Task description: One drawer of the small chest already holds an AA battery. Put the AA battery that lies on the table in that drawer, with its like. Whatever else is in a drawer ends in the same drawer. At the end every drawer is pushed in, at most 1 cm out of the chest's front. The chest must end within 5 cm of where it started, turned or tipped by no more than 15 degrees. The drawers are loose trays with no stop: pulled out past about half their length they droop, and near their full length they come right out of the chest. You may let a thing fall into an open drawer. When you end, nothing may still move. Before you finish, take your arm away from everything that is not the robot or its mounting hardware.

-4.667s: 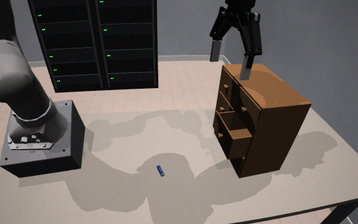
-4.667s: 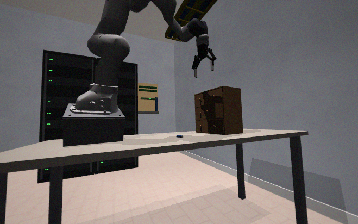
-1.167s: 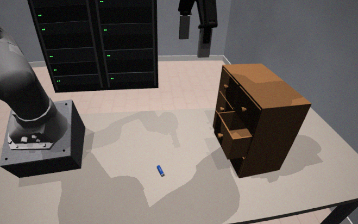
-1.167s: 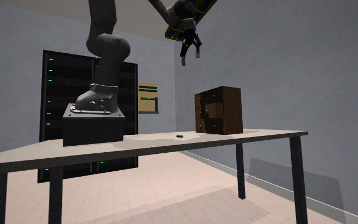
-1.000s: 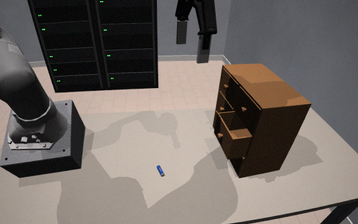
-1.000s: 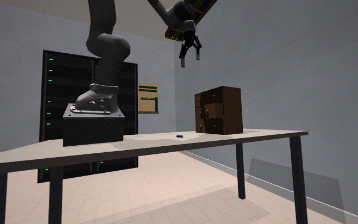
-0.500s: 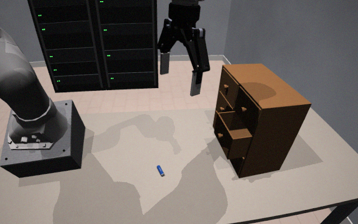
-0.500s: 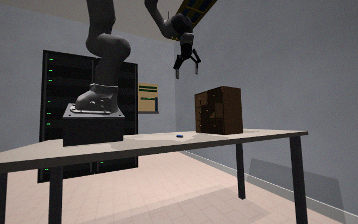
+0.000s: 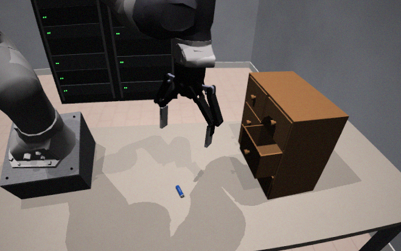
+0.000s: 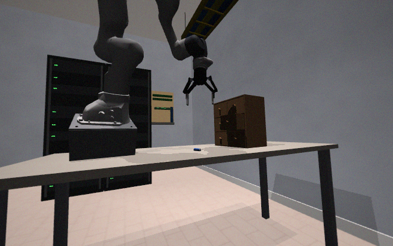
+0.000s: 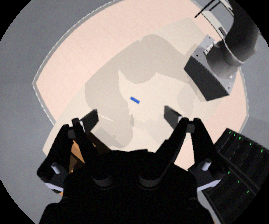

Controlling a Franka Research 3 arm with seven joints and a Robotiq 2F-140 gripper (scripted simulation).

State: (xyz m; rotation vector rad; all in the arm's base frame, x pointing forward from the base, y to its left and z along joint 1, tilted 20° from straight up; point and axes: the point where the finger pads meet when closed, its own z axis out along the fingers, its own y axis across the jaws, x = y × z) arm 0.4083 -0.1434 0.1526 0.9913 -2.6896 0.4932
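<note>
The blue AA battery is 20 mm behind my hand, 10 mm to the left of it and 270 mm below it.
</note>
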